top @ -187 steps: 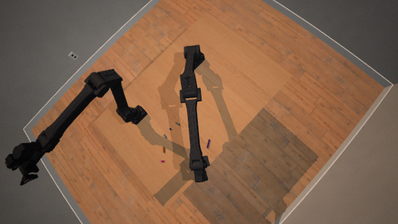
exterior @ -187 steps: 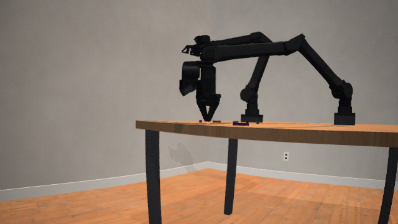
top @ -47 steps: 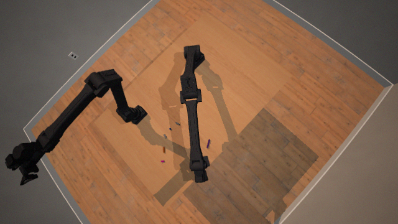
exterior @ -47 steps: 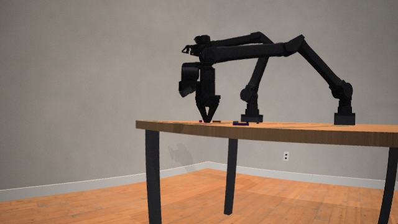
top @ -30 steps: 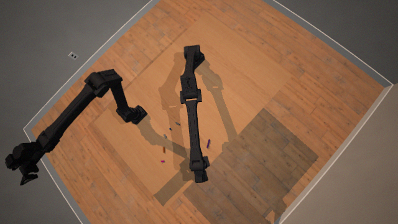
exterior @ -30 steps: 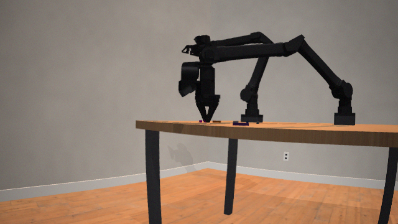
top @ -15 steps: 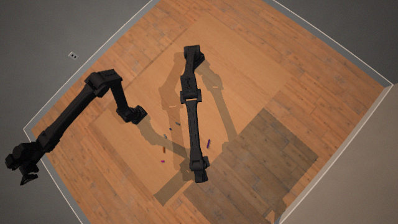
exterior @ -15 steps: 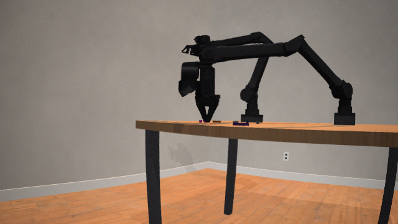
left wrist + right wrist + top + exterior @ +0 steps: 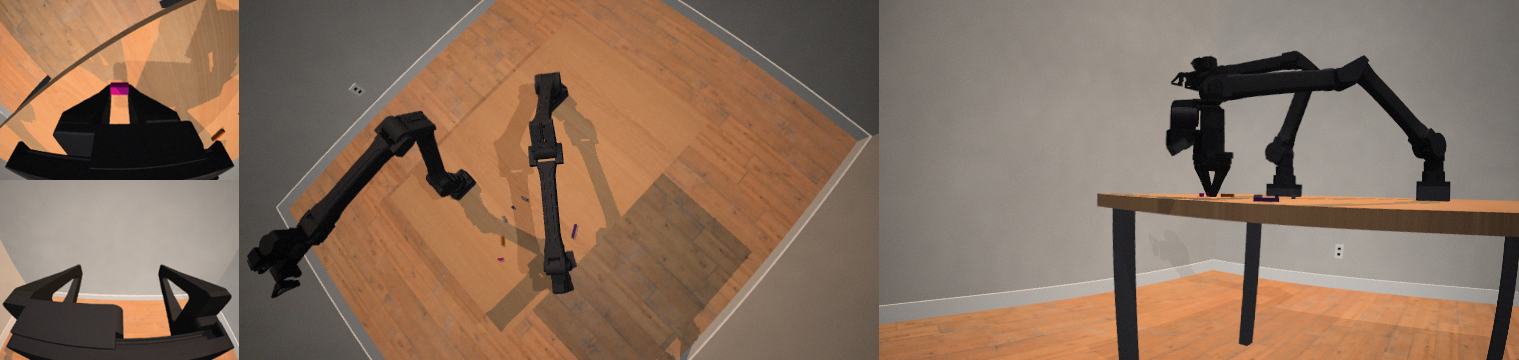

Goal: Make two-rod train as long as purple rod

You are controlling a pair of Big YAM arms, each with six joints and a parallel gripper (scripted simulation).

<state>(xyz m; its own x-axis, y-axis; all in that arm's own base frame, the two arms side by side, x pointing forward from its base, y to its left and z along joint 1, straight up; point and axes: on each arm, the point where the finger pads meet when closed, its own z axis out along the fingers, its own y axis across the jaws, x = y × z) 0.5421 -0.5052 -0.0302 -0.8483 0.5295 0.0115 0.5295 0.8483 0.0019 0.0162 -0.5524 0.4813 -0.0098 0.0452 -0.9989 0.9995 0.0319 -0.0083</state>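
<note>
Now: the orange rod 240 mm behind my left hand, 140 mm to the right of it and 10 mm below it. The rest, counted from my left hand: blue rod 320 mm behind, 10 mm to the right, 10 mm below; purple rod 60 mm behind, 110 mm to the left, 10 mm below; magenta rod 190 mm behind, 200 mm to the right, 10 mm below.
</note>
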